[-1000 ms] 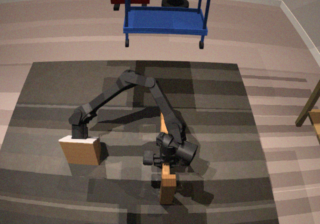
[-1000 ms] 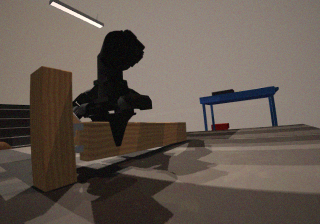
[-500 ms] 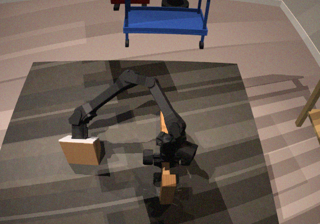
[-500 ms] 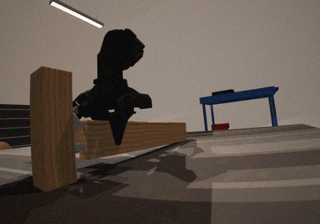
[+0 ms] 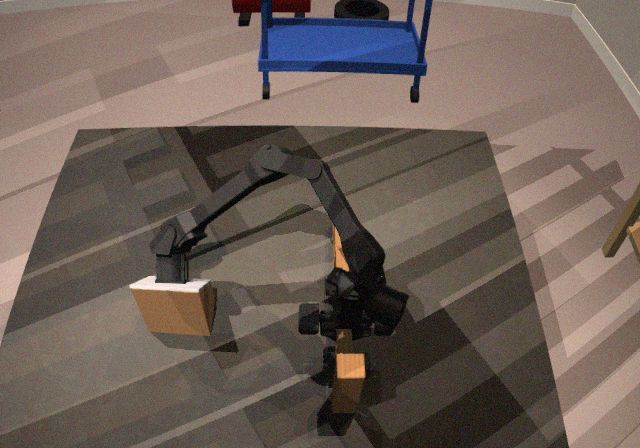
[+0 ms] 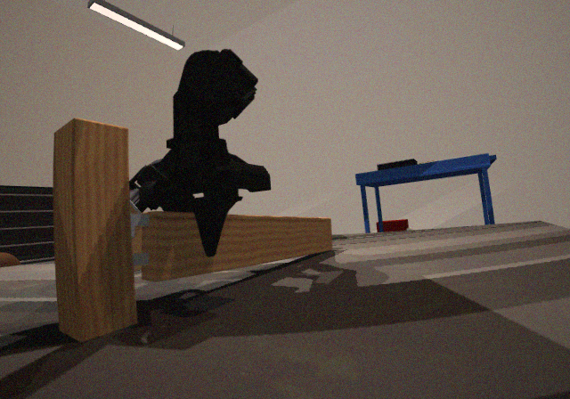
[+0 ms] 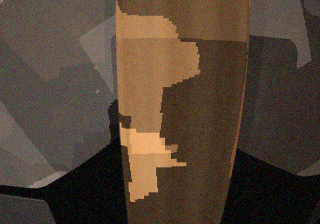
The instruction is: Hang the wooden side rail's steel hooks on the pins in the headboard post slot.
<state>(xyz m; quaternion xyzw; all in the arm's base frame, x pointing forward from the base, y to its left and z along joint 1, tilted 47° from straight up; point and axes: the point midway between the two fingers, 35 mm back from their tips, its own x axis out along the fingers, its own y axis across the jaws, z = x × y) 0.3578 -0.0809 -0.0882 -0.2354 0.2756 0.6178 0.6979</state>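
Right now the headboard post is 10 mm behind my gripper tip, 130 mm to the right of it and 50 mm above it.
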